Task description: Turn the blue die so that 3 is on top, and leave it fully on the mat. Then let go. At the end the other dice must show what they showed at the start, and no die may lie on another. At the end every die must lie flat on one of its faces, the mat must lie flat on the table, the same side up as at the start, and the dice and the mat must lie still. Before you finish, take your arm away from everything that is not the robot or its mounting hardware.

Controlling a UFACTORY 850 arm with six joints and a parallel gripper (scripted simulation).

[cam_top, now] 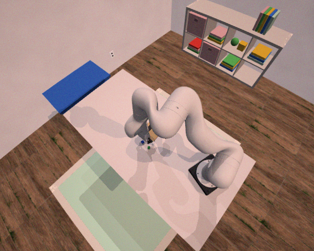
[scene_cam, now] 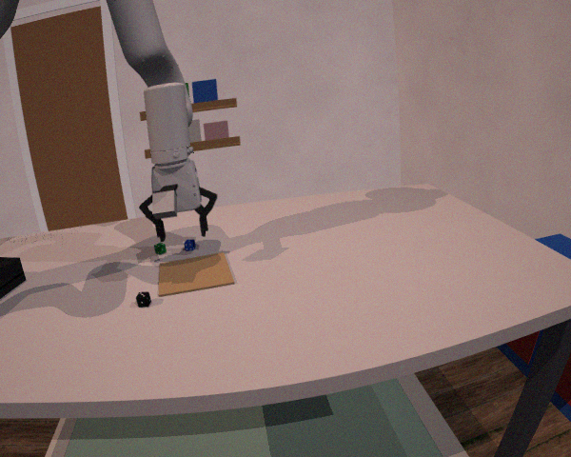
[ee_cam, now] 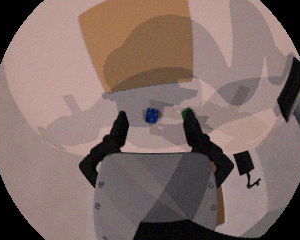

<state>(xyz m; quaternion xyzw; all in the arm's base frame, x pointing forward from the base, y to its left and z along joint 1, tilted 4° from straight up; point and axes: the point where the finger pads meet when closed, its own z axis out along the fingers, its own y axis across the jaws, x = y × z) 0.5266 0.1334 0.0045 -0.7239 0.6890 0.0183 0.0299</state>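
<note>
The blue die is 1 cm ahead of my hand, 3 cm to the left of it and 4 cm below it. From my hand the other things lie so: tan mat 3 cm ahead, 10 cm to the right, 5 cm below; green die 6 cm behind, 2 cm to the left, 4 cm below; black die 5 cm behind, 20 cm to the right, 4 cm below.
</note>
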